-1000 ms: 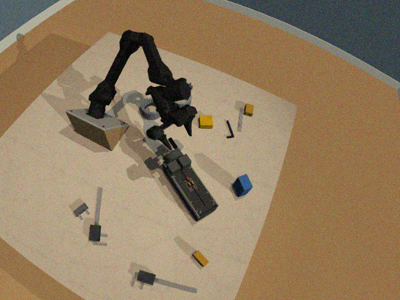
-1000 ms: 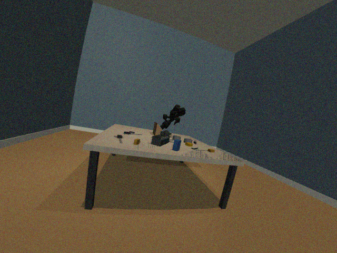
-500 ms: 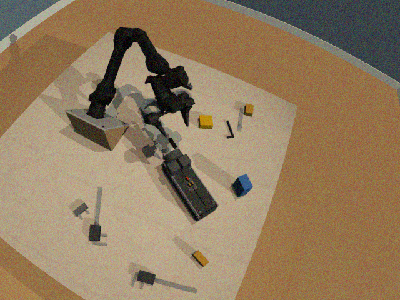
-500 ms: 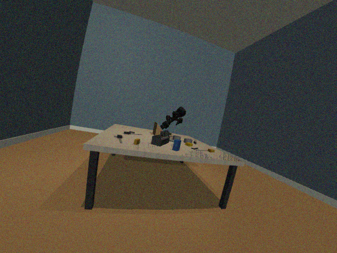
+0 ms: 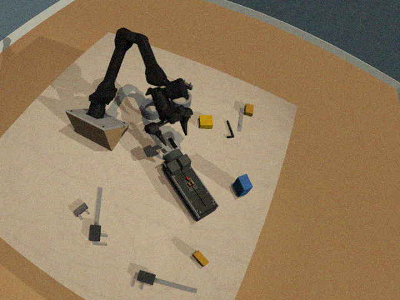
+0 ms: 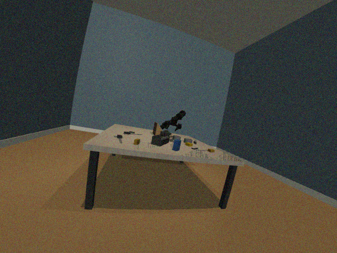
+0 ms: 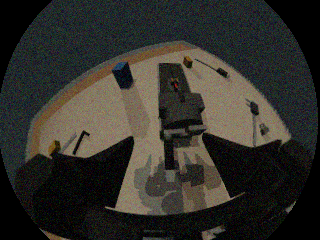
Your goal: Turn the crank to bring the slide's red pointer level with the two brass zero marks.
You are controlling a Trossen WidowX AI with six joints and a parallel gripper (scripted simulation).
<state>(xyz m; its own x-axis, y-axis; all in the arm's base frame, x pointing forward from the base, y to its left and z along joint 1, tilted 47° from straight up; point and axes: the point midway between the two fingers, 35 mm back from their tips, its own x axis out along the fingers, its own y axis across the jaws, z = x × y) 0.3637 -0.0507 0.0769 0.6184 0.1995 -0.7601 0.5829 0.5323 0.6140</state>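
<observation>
My gripper tip is 2 cm past the crank handle, 1 cm to the right of it and 4 cm above it. Round my gripper tip: yellow block 7 cm ahead, 22 cm to the left, 12 cm below; then red pointer 9 cm ahead, 11 cm to the right, 5 cm below; then black hex key 19 cm ahead, 22 cm to the left, 13 cm below.
</observation>
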